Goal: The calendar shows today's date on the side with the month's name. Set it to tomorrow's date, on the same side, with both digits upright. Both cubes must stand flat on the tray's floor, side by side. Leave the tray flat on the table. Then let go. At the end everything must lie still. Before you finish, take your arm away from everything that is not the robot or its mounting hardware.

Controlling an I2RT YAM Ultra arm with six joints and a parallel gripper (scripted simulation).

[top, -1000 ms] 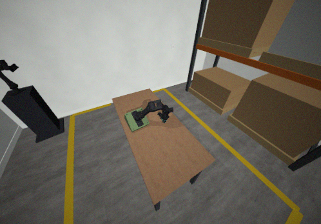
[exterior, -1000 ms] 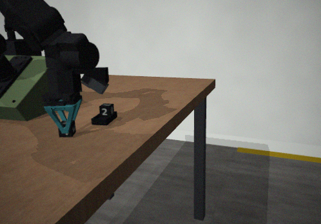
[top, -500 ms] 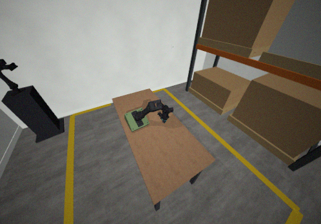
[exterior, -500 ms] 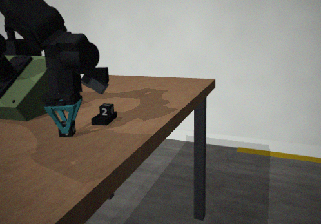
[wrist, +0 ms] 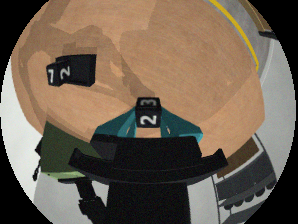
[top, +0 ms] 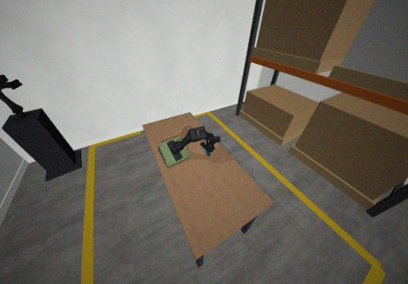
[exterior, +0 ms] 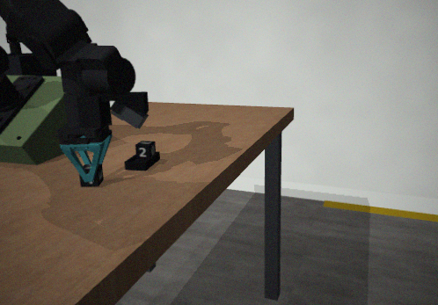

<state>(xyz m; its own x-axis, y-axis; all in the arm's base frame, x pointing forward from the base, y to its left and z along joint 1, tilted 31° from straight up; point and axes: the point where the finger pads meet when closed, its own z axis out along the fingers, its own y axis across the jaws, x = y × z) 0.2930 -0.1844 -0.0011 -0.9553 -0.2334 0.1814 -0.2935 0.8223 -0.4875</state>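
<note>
Right now my hand is right at the black cube. Round my hand: black tray: 30 mm ahead, 130 mm to the left, 10 mm below.
</note>
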